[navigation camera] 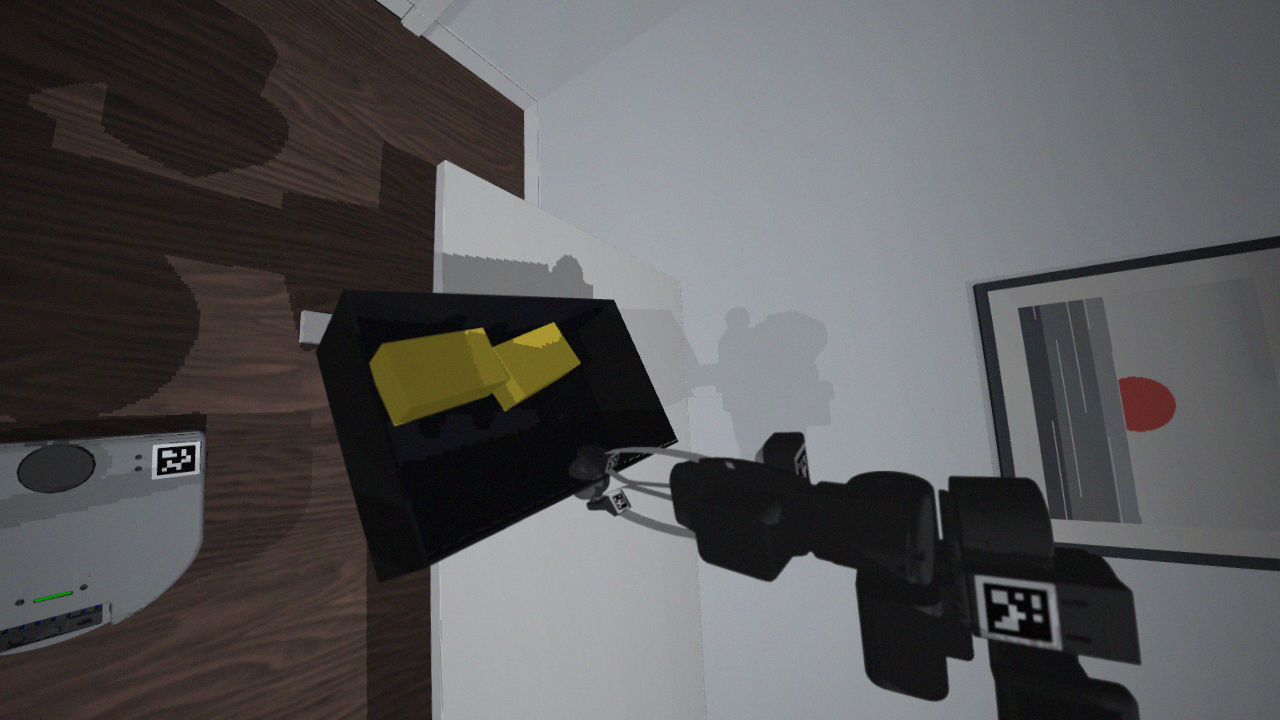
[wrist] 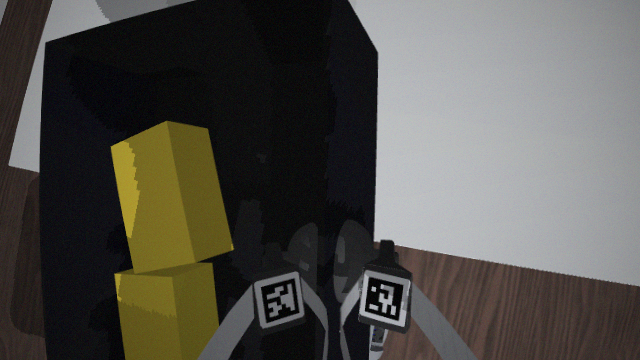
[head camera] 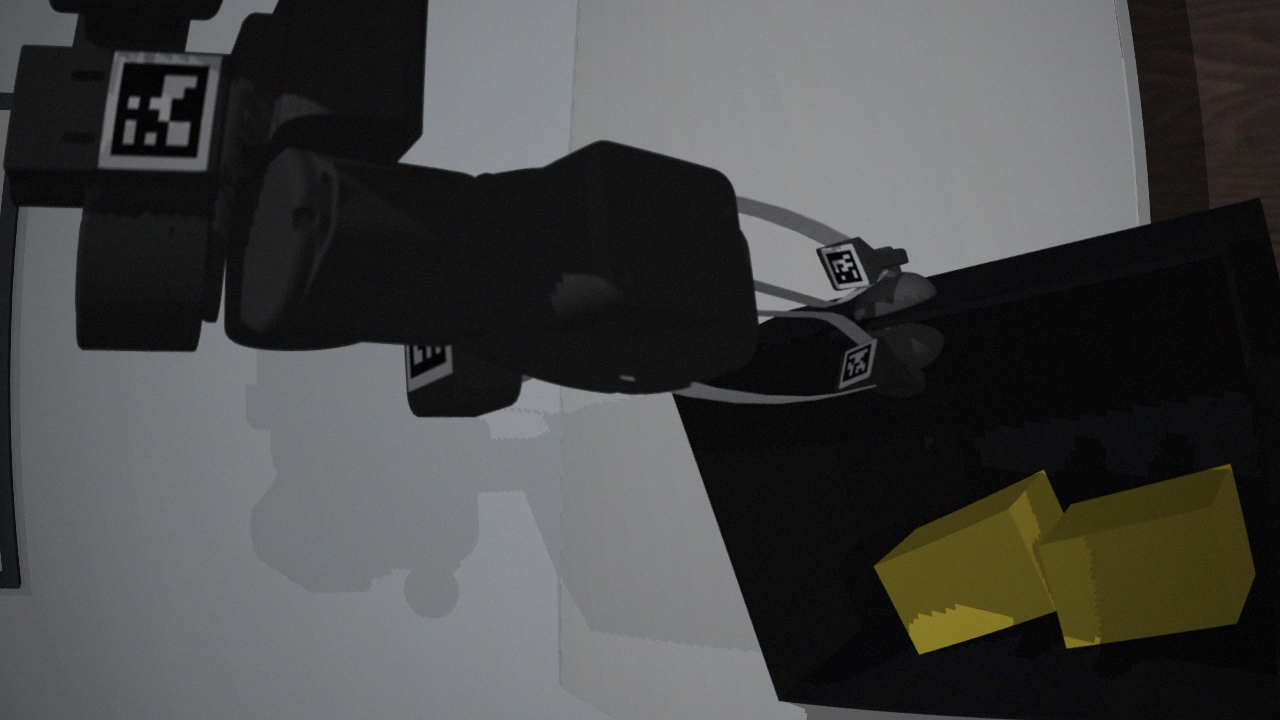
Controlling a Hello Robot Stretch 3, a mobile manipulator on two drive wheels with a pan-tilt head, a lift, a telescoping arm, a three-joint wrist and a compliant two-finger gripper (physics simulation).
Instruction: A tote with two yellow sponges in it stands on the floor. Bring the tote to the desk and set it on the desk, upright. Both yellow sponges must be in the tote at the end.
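Places are measured from the robot's base along level axes (x ahead, y right, z down), in metres.
Pixels of known places: gripper, fingertip midpoint: (navigation camera: 578, 475) (wrist: 331, 248) (head camera: 917, 323); robot's base, link origin: (navigation camera: 60, 466).
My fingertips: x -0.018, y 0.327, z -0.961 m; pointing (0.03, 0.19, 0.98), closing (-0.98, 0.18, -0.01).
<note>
For each thing: its middle in the pictures, then the offset to it from my fingertips. Level surfaces: height alone.
- black tote, body centre: (head camera: 1011, 491) (wrist: 205, 272) (navigation camera: 526, 404) dx +0.077, dy -0.034, dz +0.036 m
- white desk, surface height: dz +0.240 m
- second yellow sponge, body centre: (head camera: 1149, 560) (wrist: 170, 329) (navigation camera: 441, 373) dx +0.113, dy -0.098, dz +0.084 m
- brown floor, surface height: dz +0.960 m
The black tote (head camera: 738, 546) (navigation camera: 362, 465) (wrist: 352, 130) is open side up. Its inner part overlaps the white desk (head camera: 850, 107) (navigation camera: 572, 626) (wrist: 500, 150); its outer part reaches past the desk's edge over the floor. It appears to hang above the desk top; the exact gap cannot be told. One yellow sponge (head camera: 975, 573) (navigation camera: 541, 367) (wrist: 165, 200) and a second yellow sponge (head camera: 1154, 564) (navigation camera: 438, 376) (wrist: 172, 315) lie end to end inside, touching. My gripper (head camera: 899, 326) (navigation camera: 590, 471) (wrist: 331, 248) is shut on one tote wall, one fingertip inside and one outside.
The pale room wall (head camera: 402, 537) (navigation camera: 850, 179) rises behind the desk, with a framed picture (navigation camera: 989, 385) beside my arm. My base (navigation camera: 107, 528) stands on the brown floor (navigation camera: 268, 626). A white desk foot (navigation camera: 313, 327) sticks out near the tote. Shadows fall on desk and wall.
</note>
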